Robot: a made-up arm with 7 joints. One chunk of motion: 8 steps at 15 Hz.
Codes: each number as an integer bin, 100 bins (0 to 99) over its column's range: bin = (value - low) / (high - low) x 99, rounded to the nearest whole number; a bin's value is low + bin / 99 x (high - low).
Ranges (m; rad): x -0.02..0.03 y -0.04..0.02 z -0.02..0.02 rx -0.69..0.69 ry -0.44..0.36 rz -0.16..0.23
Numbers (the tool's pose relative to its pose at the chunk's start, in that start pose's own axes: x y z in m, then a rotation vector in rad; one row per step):
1: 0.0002 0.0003 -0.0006 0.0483 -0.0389 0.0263
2: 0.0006 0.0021 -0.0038 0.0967 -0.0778 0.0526
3: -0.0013 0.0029 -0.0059 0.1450 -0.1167 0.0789
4: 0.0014 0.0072 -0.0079 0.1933 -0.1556 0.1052
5: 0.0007 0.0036 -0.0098 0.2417 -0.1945 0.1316
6: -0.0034 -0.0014 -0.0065 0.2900 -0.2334 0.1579
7: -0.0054 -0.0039 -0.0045 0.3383 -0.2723 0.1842
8: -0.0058 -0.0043 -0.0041 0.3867 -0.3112 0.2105
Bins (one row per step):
1: 40 66 48 53 50 47
2: 41 69 40 56 45 54
3: 37 71 35 60 40 61
4: 42 78 30 63 35 67
5: 41 72 25 67 30 74
6: 33 64 33 70 26 81
7: 29 60 38 74 21 87
8: 28 59 39 77 16 94

